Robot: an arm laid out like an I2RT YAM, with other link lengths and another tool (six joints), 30 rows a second.
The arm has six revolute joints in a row. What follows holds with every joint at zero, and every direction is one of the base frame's. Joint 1 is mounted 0.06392 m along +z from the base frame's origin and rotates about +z. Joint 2 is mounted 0.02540 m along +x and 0.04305 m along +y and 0.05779 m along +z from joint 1 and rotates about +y. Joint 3 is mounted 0.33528 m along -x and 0.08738 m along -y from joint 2 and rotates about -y. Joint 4 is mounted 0.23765 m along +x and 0.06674 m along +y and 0.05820 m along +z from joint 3 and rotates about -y. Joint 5 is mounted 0.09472 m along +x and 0.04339 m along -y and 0.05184 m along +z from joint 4 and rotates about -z. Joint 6 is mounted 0.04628 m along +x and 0.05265 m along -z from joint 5 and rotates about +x. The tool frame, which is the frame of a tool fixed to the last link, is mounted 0.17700 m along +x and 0.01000 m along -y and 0.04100 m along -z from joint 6; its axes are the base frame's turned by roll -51.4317, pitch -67.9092 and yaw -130.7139 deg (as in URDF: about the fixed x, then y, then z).
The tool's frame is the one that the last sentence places.
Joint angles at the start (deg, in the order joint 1, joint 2, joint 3, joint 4, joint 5, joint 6):
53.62, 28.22, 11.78, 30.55, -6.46, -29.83
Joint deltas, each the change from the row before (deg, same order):
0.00, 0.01, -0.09, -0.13, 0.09, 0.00
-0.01, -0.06, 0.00, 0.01, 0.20, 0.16
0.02, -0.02, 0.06, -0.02, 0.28, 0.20
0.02, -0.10, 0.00, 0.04, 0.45, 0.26
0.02, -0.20, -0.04, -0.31, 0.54, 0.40
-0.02, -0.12, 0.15, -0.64, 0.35, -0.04
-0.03, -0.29, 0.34, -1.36, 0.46, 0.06
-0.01, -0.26, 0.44, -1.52, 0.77, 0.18
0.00, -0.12, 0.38, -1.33, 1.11, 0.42
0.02, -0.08, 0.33, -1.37, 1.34, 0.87
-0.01, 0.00, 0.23, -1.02, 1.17, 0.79
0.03, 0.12, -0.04, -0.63, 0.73, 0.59
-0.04, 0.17, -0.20, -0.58, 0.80, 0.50
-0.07, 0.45, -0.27, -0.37, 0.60, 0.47
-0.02, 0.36, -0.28, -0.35, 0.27, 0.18
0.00, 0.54, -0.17, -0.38, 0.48, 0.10
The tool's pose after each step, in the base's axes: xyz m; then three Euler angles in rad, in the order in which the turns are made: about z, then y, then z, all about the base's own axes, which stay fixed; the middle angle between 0 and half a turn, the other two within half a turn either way. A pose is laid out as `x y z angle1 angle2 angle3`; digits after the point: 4 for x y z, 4 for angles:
0.1937 0.2205 0.3147 2.8677 1.0906 1.1187
0.1941 0.2199 0.3149 2.8714 1.0890 1.1141
0.1948 0.2193 0.3154 2.8764 1.0876 1.1082
0.1958 0.2181 0.3159 2.8830 1.0846 1.0990
0.1970 0.2167 0.3145 2.8937 1.0864 1.0869
0.1982 0.2157 0.3130 2.8956 1.0926 1.0796
0.1995 0.2144 0.3101 2.9008 1.1049 1.0691
0.2018 0.2124 0.3070 2.9094 1.1185 1.0527
0.2050 0.2099 0.3037 2.9233 1.1321 1.0292
0.2087 0.2070 0.2991 2.9460 1.1477 0.9999
0.2119 0.2044 0.2952 2.9654 1.1607 0.9741
0.2140 0.2032 0.2905 2.9791 1.1740 0.9583
0.2165 0.2016 0.2842 2.9908 1.1902 0.9406
0.2190 0.2009 0.2771 3.0009 1.2089 0.9264
0.2203 0.2008 0.2707 3.0046 1.2261 0.9204
0.2224 0.2006 0.2643 3.0069 1.2451 0.9115

